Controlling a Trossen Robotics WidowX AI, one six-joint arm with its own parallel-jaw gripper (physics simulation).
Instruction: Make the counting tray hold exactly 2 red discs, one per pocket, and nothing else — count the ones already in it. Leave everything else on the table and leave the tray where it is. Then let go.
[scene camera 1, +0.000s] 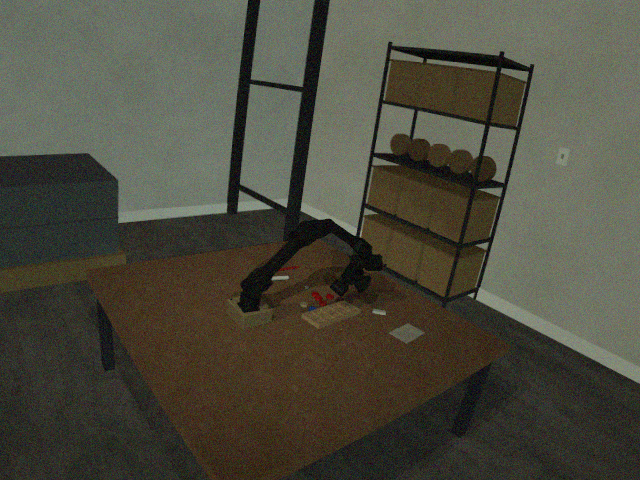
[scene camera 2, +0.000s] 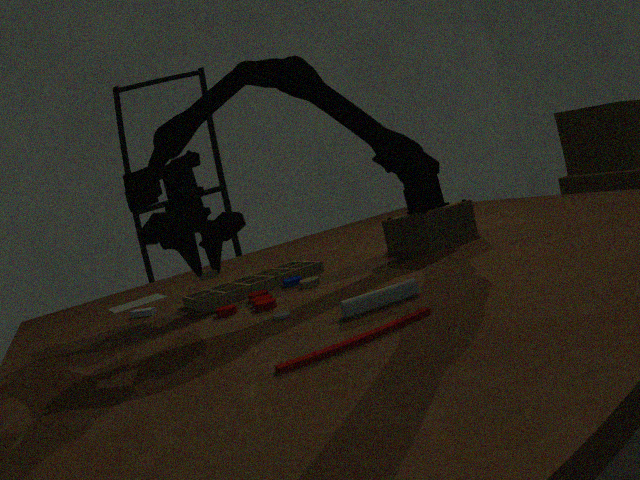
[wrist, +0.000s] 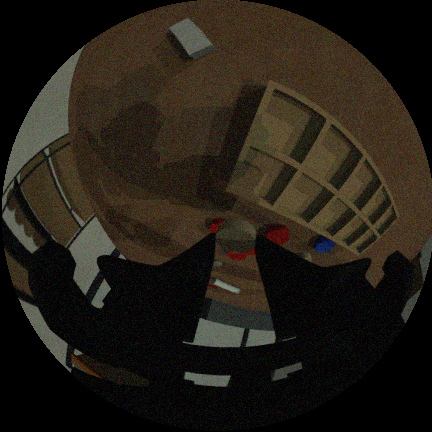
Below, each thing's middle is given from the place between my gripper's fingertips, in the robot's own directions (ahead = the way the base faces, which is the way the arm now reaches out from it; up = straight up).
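There is the wooden counting tray (scene camera 1: 336, 312), and my gripper is 5 cm above it, 8 cm to the left of it and 8 cm past it.
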